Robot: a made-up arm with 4 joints. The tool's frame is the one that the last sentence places.
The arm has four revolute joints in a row. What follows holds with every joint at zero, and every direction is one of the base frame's. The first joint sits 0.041 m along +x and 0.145 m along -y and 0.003 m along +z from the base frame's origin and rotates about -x. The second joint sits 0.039 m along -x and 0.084 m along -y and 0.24 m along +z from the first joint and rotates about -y. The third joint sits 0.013 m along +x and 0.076 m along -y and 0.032 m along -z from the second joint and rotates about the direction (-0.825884, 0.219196, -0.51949). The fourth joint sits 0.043 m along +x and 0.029 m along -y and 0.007 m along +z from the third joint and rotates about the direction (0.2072, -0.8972, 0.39). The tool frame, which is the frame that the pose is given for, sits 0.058 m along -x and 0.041 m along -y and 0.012 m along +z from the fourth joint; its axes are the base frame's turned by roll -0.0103, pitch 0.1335 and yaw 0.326 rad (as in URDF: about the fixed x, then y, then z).
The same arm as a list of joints. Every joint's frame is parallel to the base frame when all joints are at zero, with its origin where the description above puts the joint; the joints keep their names.
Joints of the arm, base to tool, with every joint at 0 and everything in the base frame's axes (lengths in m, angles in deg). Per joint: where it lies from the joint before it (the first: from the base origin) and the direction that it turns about. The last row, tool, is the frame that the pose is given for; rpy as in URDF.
joint 1: origin 0.041 -0.145 0.003 axis -x
joint 2: origin -0.039 -0.084 0.24 axis -y
joint 3: origin 0.013 -0.076 -0.032 axis -0.825884 0.219196 -0.51949
joint 4: origin 0.043 -0.029 0.007 axis 0.2072 -0.8972 0.39
tool: origin -0.058 -0.041 0.012 rpy -0.59 7.65 18.68

